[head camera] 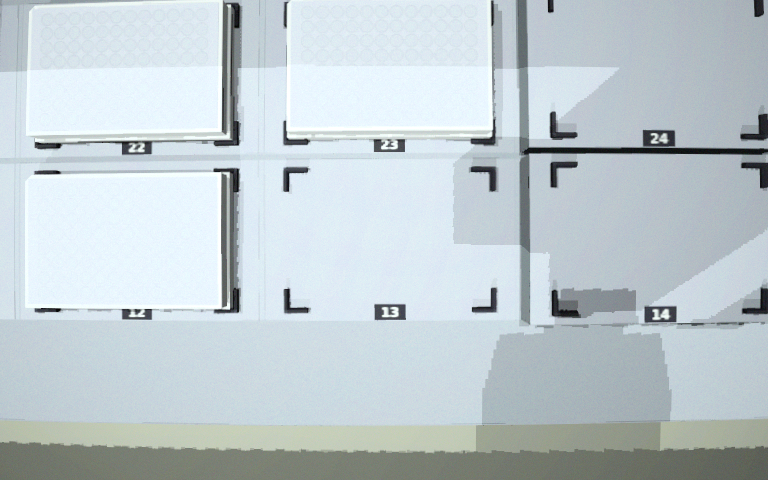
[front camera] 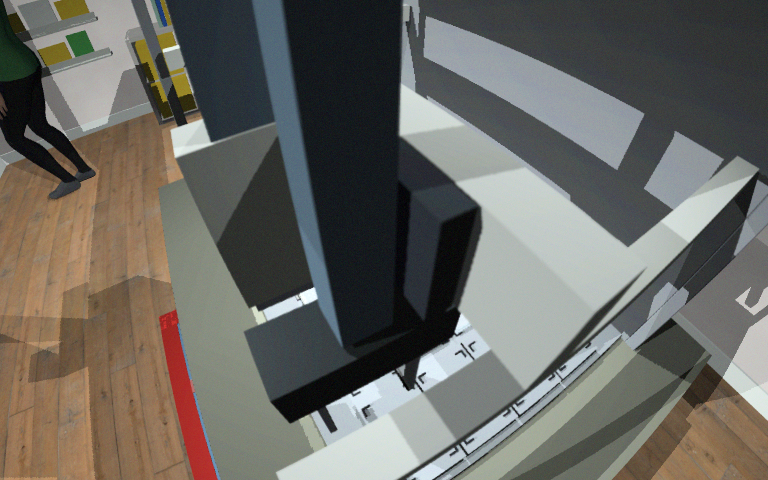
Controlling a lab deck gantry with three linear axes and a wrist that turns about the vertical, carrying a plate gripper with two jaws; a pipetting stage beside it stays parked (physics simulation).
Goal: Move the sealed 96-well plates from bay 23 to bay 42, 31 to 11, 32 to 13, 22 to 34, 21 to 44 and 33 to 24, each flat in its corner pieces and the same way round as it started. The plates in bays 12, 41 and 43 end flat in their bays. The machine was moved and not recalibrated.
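Frame: origin at the robot's base, x ahead, y left, z up, level; millimetres.
Seen in the pictures: gripper, fingertip midpoint: (front camera: 366,398).
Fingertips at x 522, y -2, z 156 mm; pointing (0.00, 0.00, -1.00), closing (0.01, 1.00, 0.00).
Offsets run from my fingertips to a thing's middle. "*": to the spot under its first point.
My gripper (front camera: 369,405) is open in the front view, its two dark jaws spread apart low over the deck with no plate between them. It does not show in the head view. In the head view, sealed white plates lie in bay 22 @(* 142 mm down, 290 mm back, 133 mm left) (head camera: 125,96), bay 23 @(* 142 mm down, 128 mm back, 134 mm left) (head camera: 389,93) and bay 12 @(* 142 mm down, 290 mm back, 44 mm left) (head camera: 123,240). Bay 13 @(* 156 mm down, 127 mm back, 47 mm left) (head camera: 389,237) holds no plate, and bay 14 @(* 142 mm down, 36 mm ahead, 48 mm left) (head camera: 659,237) and the visible part of bay 24 @(* 142 mm down, 37 mm ahead, 141 mm left) (head camera: 659,84) show bare deck between corner pieces. The gripper body and arm hide most of the deck in the front view. The other bays do not show in the head view.
A pale frame beam (front camera: 532,249) runs along the right of the arm, and another pale beam (front camera: 362,447) crosses the front. A large grey housing (front camera: 254,226) stands left of the arm. A person (front camera: 28,113) stands at the far left beyond the machine.
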